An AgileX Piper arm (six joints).
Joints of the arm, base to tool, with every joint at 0 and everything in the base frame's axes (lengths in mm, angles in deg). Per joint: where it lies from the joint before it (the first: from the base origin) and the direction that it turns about. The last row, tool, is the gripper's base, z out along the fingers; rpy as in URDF.
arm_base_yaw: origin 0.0 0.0 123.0 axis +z
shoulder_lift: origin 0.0 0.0 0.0 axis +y
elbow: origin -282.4 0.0 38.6 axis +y
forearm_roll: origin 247.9 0.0 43.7 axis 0.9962 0 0.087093
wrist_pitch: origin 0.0 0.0 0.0 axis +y
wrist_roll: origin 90.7 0.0 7.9 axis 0.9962 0 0.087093
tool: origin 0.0 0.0 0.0 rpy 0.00 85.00 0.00
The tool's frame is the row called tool.
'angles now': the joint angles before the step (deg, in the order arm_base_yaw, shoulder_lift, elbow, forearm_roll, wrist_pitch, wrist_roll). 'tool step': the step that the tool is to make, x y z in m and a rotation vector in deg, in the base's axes. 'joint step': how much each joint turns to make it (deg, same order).
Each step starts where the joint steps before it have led.
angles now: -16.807 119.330 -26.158 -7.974 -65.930 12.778
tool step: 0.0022 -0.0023 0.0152 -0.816 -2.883 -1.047
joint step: -0.015 -3.052 0.008 1.034 0.049 -0.001
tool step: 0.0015 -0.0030 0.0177 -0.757 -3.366 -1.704
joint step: 0.003 -3.518 -0.010 1.697 0.081 0.065
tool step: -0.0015 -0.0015 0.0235 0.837 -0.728 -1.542
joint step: 0.015 -6.416 0.008 1.135 5.878 1.304
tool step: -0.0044 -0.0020 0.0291 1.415 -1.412 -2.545
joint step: 0.001 -7.780 -0.209 2.174 6.989 1.462
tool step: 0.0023 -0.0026 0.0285 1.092 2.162 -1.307
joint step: 0.000 -6.973 -3.270 1.322 12.631 0.055
